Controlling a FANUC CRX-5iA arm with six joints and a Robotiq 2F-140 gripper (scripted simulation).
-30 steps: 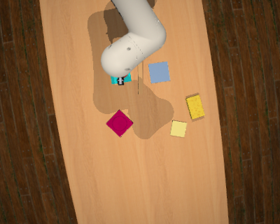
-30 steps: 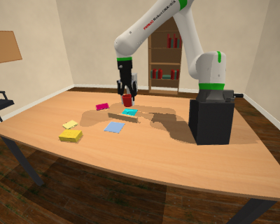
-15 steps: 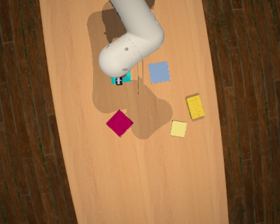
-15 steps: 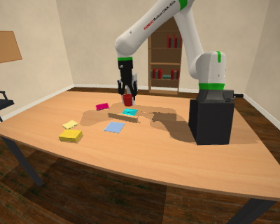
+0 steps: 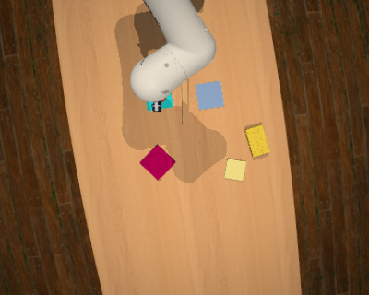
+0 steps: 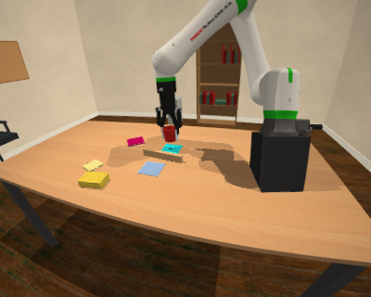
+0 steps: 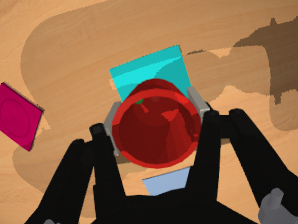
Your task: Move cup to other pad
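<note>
My hand is 30 mm short of the thin wooden rail, 100 mm to the right of it and 80 mm above it. From my hand the other things lie so: magenta block: 240 mm ahead, 80 mm to the right, 90 mm below; pale yellow block: 360 mm ahead, 200 mm to the left, 80 mm below; red cup: 20 mm below.
</note>
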